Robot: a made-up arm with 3 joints. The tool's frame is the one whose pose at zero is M.
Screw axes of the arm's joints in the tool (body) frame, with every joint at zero. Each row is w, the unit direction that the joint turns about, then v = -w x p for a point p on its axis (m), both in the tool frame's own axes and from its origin. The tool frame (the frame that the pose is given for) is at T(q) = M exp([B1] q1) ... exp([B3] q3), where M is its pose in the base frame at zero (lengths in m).
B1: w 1 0 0 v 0 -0.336 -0.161
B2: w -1 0 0 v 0 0.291 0.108
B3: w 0 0 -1 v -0.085 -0.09 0
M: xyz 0.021 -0.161 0.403 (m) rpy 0 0 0 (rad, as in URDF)
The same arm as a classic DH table. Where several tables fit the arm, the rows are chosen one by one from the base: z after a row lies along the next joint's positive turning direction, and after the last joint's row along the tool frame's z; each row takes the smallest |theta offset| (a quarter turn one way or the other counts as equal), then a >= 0, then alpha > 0; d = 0 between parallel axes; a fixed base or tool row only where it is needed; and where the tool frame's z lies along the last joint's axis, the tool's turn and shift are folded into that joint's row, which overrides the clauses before.
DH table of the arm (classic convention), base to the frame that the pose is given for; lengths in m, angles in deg. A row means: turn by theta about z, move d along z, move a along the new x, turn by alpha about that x. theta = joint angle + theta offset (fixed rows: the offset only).
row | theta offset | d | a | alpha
base (fixed) | 90 | 0.067 | 0 | 90
joint 1 | -40.33 | 0 | -0.0695 | 180
joint 2 | -40.33 | 0.069 | -0.023 | -90
joint 3 | -46.64 | 0 | -0.1238 | 180
tool (fixed) | -136.64 | 0.291 | 0 | 0

